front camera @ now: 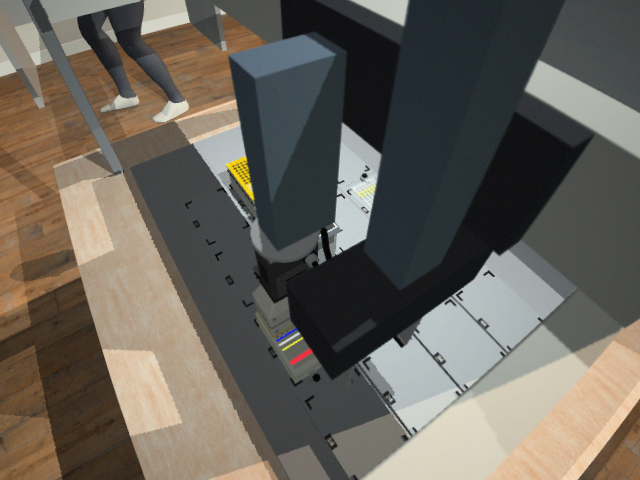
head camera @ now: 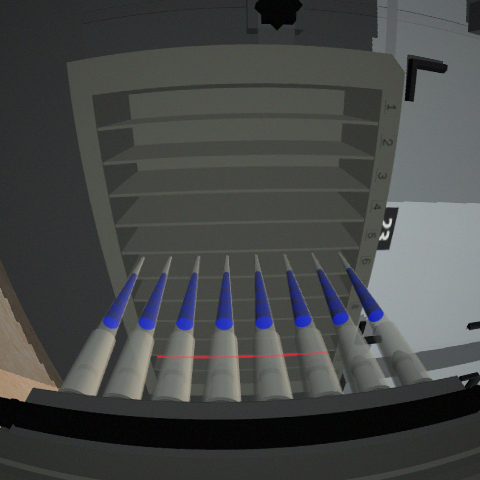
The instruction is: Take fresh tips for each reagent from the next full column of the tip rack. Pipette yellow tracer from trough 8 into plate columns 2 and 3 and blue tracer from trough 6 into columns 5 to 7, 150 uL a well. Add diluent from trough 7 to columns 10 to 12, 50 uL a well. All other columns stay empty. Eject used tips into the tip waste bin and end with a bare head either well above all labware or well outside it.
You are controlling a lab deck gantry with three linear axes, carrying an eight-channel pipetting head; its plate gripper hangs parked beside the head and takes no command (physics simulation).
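The pipetting head (front camera: 281, 271) stands over the near part of the trough rack (front camera: 306, 373) (head camera: 230, 65). In the head camera it carries eight tips (head camera: 225, 300), each with blue liquid in its lower part; their ends show at trough 6. Whether they touch liquid cannot be told. Blue (front camera: 286, 334), yellow (front camera: 293, 344) and red (front camera: 301, 357) strips show in the rack. The yellow tip rack (front camera: 238, 169) is partly hidden behind the head. The plate (front camera: 367, 191), partly hidden, shows yellow wells. The tip waste bin is mostly hidden. The parked plate gripper's fingers are mostly hidden behind its dark block (front camera: 356, 310).
A thick blue-grey column (front camera: 454, 129) rises from the dark block and blocks much of the deck. A wooden edge (front camera: 118, 310) runs along the left. Deck position marks (front camera: 439, 357) lie to the right. A person's legs (front camera: 126, 51) show beyond the deck.
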